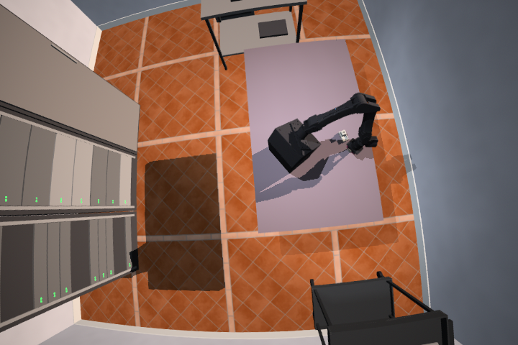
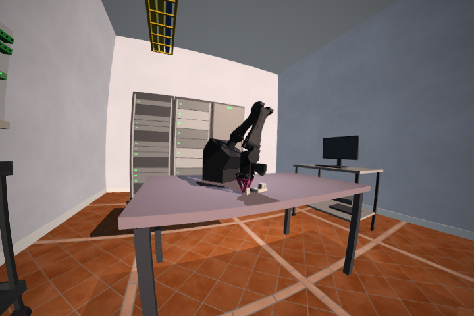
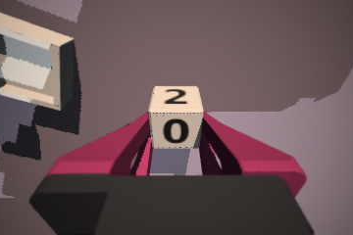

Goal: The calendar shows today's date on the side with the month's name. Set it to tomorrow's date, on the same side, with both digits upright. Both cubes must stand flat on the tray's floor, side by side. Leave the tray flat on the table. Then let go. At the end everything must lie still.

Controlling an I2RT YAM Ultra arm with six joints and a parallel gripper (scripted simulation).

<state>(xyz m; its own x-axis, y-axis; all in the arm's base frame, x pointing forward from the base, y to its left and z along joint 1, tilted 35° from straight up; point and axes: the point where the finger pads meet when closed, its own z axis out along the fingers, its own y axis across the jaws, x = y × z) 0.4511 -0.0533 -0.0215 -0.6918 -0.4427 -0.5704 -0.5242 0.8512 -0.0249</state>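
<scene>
The cream tray is 30 mm behind my hand, 110 mm to the left of it and 10 mm below it. Round my hand: cream digit cube right at my hand.
</scene>
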